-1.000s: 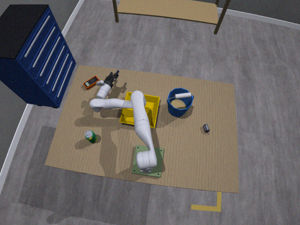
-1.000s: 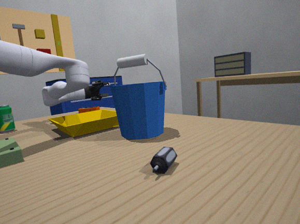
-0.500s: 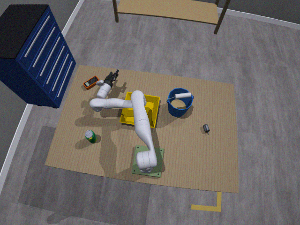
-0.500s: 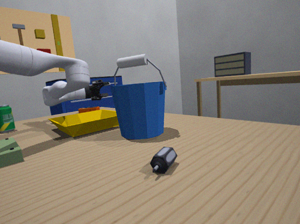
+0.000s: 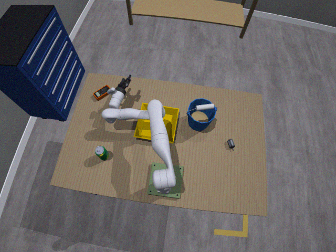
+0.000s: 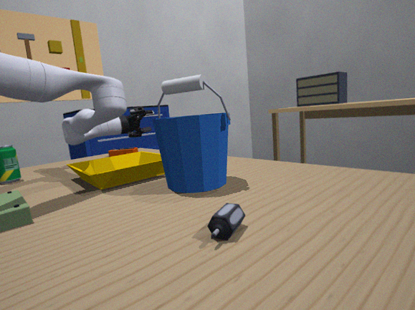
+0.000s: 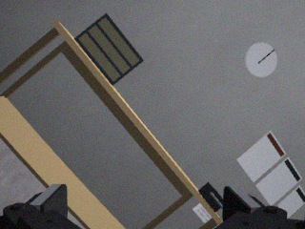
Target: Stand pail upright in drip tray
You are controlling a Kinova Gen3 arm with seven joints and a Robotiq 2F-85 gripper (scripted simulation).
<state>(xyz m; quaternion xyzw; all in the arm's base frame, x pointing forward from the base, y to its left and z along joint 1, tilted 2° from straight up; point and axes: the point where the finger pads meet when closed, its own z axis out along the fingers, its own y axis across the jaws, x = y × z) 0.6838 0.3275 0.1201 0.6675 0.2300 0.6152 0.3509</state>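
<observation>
Now: hand 220 mm past the wire handle, 530 mm to the left of it and 50 mm below it. From my hand the other things lie so: blue pail 220 mm behind, 520 mm to the right, 10 mm below; yellow drip tray 270 mm behind, 240 mm to the right, 140 mm below.
</observation>
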